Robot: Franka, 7 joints.
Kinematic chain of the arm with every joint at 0, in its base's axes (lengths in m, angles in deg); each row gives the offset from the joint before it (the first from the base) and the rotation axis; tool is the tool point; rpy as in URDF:
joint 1: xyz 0 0 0.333 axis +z
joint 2: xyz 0 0 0 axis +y
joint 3: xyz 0 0 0.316 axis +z
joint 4: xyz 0.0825 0 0 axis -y
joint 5: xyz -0.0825 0 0.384 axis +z
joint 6: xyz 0 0 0 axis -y
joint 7: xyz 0.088 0 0 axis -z
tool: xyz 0 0 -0.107 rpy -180 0 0
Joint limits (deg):
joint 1: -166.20..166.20
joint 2: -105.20..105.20
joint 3: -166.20..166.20
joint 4: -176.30..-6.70
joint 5: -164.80..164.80
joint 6: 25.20..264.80
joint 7: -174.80..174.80
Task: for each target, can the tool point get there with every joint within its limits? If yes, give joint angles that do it. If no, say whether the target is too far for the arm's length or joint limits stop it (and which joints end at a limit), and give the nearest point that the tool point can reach.
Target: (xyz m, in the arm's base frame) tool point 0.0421 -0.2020 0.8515
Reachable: yes | joints -61.84 -49.30 4.95 -108.82 121.87 201.71 55.82
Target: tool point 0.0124 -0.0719 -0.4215
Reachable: no: joint limits stop it (at a limit: joint 2) | nearest point 0.0179 -0.1039 -0.3301 | short by 0.097 m
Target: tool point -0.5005 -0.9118 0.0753
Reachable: no: too far | nearest point -0.4007 -0.7300 0.1267 | short by 0.214 m
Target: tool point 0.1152 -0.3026 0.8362
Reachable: yes | joints 30.06 62.77 -138.03 -123.00 48.25 189.14 -12.12
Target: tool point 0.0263 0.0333 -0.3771
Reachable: no: joint limits stop it (at a limit: joint 2) | nearest point 0.0430 0.0545 -0.3158 | short by 0.067 m
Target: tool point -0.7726 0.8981 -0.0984
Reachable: no: too far | nearest point -0.5257 0.6111 0.0395 | short by 0.403 m
